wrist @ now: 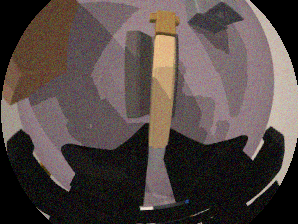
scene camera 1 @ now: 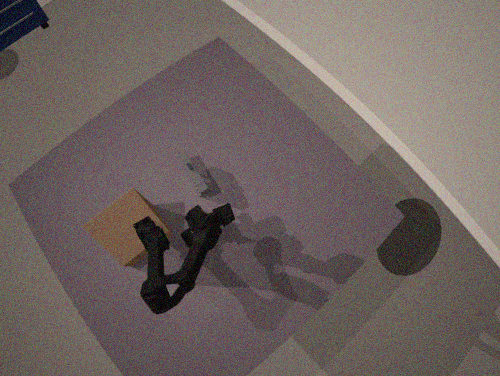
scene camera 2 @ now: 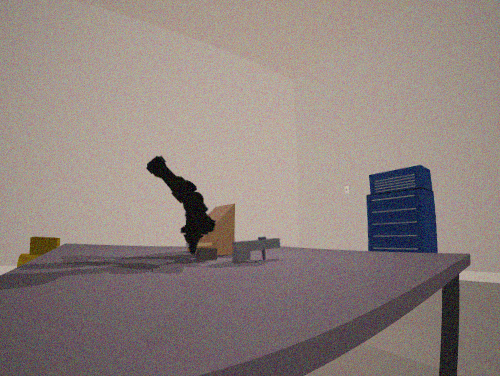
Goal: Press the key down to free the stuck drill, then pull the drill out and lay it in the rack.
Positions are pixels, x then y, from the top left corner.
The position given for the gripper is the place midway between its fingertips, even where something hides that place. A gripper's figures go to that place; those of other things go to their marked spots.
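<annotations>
Drill (wrist: pixel 161 101), 4 cm from the lens. Gripper (wrist: pixel 153 126), 10 cm from the lens.
</annotations>
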